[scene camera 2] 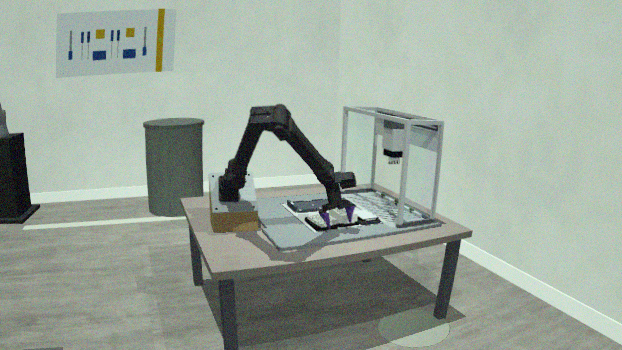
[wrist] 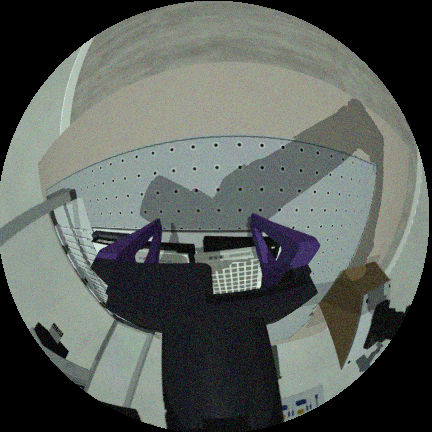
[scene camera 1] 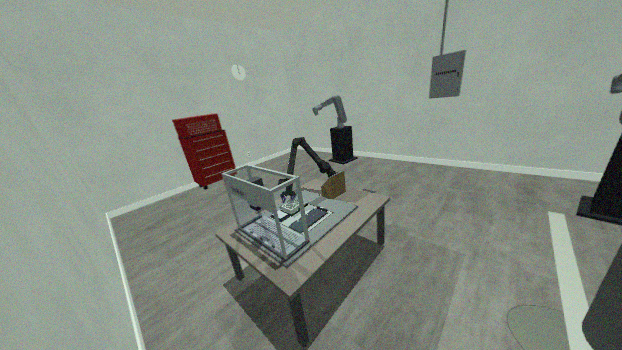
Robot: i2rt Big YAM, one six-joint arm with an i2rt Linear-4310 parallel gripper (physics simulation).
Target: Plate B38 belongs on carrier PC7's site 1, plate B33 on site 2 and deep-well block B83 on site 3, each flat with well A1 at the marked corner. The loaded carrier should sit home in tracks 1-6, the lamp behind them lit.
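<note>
My gripper is open, with nothing held between its purple fingers. It hangs low over the pale labware at the front of the white sheet. A pale gridded plate or block shows between the fingers near the right one in the wrist view, partly hidden by the gripper body. A second pale piece shows behind the left finger. A flat white piece lies nearer the deck. The dark carrier lies flat behind them in scene camera 2. Labels, the marked corners and the lamp cannot be made out.
The framed enclosure stands over the tracked deck, with a pipetting head hanging inside. The wooden arm base stands at the other end of the table. A perforated grey board lies under the labware.
</note>
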